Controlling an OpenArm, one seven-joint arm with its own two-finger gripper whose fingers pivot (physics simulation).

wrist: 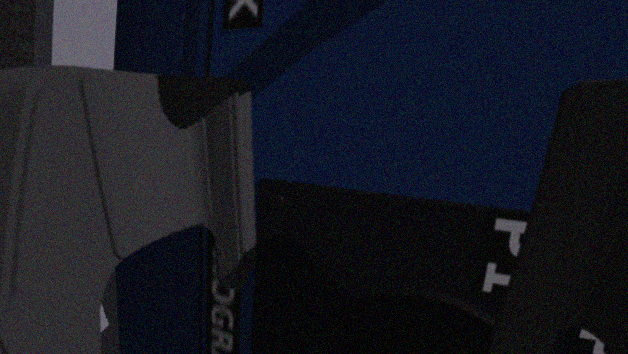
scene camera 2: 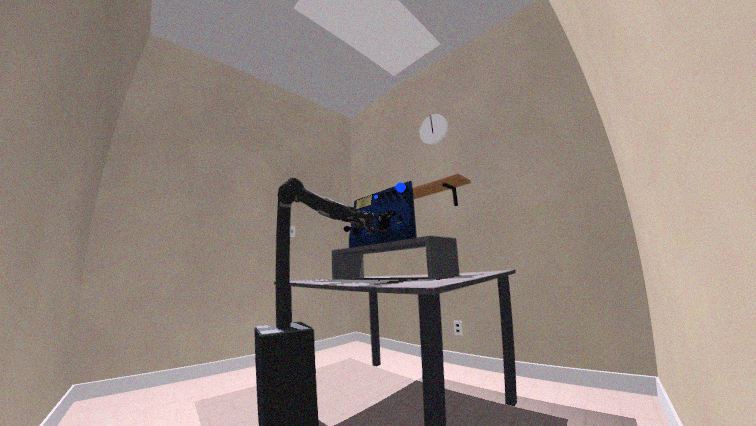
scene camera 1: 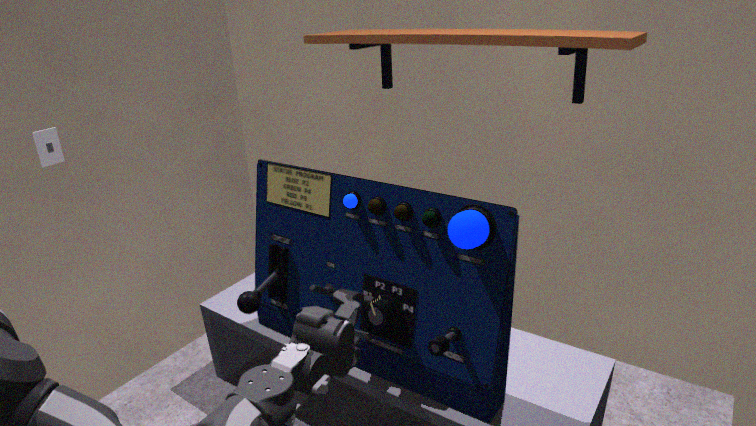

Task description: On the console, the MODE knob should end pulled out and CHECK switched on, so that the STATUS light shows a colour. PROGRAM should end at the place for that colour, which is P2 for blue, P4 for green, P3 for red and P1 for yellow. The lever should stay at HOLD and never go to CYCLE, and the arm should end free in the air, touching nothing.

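Observation:
The blue console [scene camera 1: 312, 238] [scene camera 2: 407, 222] has its big STATUS light [scene camera 1: 468, 229] [scene camera 2: 400, 187] lit blue. My gripper [scene camera 1: 361, 317] [wrist: 366, 205] is part open at the panel, by the left side of the PROGRAM knob [scene camera 1: 375, 316]; nothing plainly sits between its fingers, and contact is unclear. The knob's yellow line appears to point toward P2. One finger partly covers P1 in the wrist view. The MODE knob [scene camera 1: 438, 345] sticks out on its shaft. The CHECK switch [scene camera 1: 320, 288] stands left of my gripper; its position is unclear. The lever's black ball [scene camera 1: 248, 301] hangs low.
The console stands on a grey riser [scene camera 1: 560, 375] [scene camera 2: 441, 256] on a table [scene camera 2: 476, 275]. A wooden shelf [scene camera 1: 476, 38] [scene camera 2: 441, 185] is on the wall above. A yellow colour chart [scene camera 1: 298, 189] is at the panel's upper left. A small lamp [scene camera 1: 350, 201] there glows blue.

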